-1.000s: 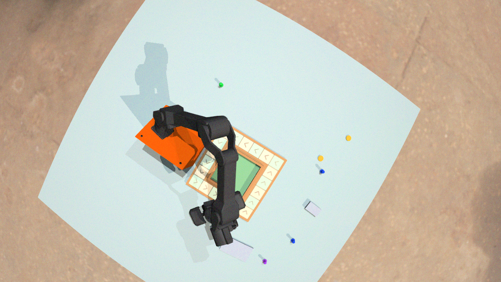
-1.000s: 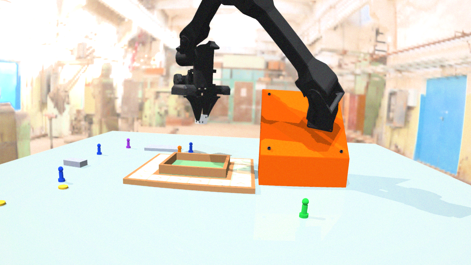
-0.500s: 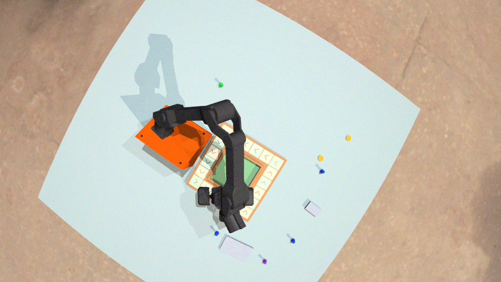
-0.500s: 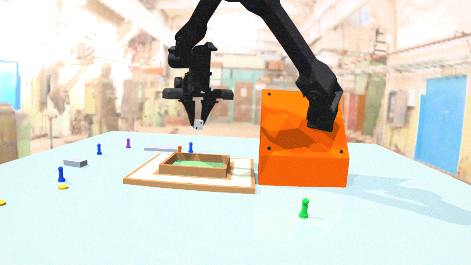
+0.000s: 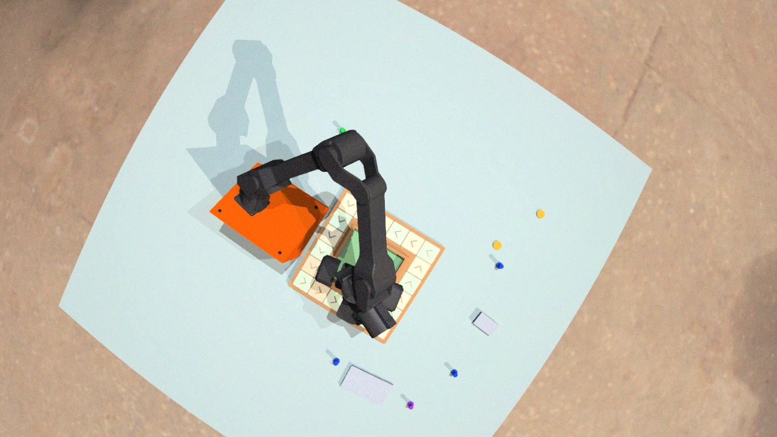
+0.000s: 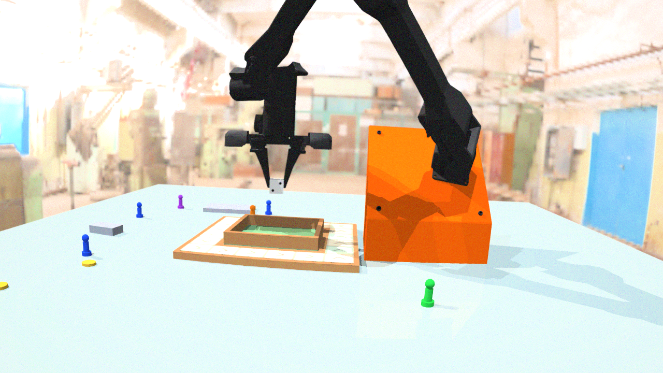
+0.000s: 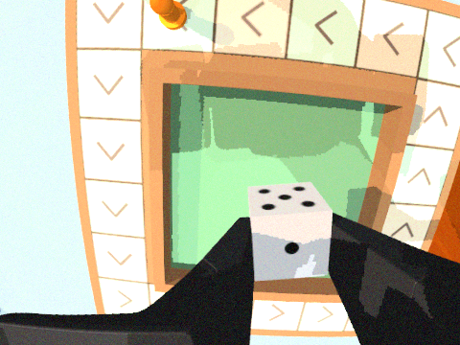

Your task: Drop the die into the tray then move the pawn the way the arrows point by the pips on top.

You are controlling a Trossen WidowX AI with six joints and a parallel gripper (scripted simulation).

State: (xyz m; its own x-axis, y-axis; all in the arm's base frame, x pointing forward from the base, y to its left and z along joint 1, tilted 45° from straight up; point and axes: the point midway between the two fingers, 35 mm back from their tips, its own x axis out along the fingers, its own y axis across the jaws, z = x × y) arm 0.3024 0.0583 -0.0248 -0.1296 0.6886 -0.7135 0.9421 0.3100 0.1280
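Now: the orange pawn 80 mm ahead of my gripper tip, 80 mm to the right of it and 70 mm below it. Also, from my gripper tip: grey block: 190 mm ahead, 220 mm to the right, 90 mm below; green tray: 10 mm behind, 20 mm to the left, 90 mm below; white die: right at my gripper tip.
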